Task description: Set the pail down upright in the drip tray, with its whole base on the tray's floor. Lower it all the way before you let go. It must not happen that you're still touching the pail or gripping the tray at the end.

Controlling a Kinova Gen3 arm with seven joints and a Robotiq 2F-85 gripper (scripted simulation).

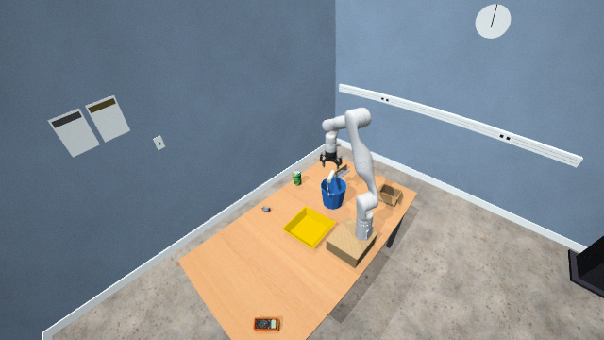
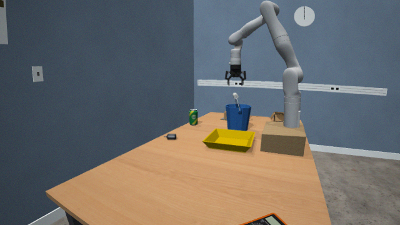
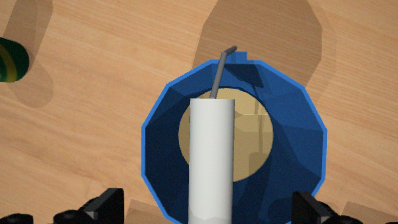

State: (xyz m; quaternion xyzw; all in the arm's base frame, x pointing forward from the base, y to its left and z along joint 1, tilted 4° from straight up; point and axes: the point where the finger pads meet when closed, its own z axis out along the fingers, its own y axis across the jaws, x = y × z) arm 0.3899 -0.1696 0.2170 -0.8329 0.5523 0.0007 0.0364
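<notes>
Now: hand 10 mm past the wire handle, 10 mm to the left of it and 110 mm above it. From my hand the other things lie so: blue pail (10 mm behind, 10 mm to the right, 180 mm below); green soda can (330 mm ahead, 20 mm to the left, 260 mm below); yellow drip tray (70 mm behind, 290 mm to the left, 310 mm below).
</notes>
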